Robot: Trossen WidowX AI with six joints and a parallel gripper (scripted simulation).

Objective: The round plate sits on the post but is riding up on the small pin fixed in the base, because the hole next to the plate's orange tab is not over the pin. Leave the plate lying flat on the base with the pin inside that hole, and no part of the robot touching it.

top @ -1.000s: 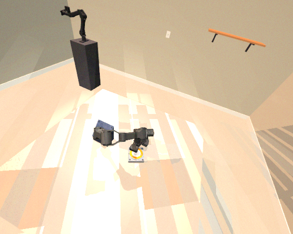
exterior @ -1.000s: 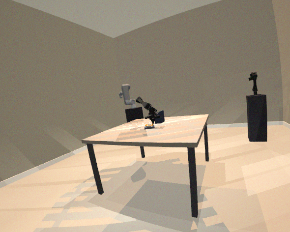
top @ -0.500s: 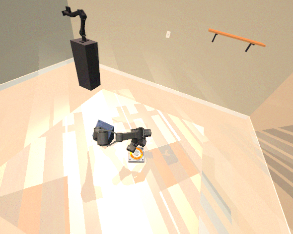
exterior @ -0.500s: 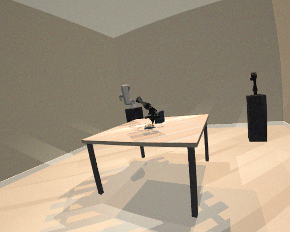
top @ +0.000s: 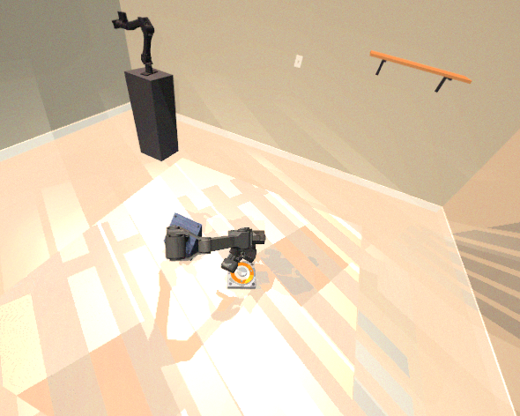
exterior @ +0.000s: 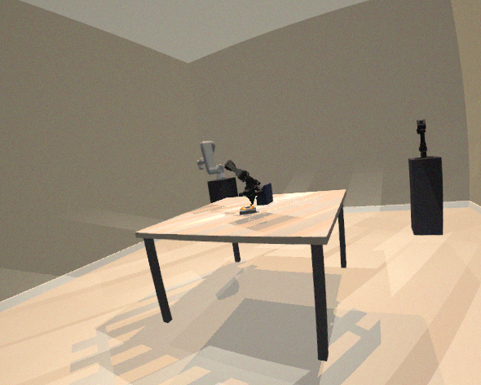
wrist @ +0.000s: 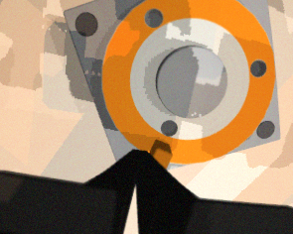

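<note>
My gripper tip is 3 cm short of the round plate, 2 cm to the left of it and 1 cm above it.
</note>
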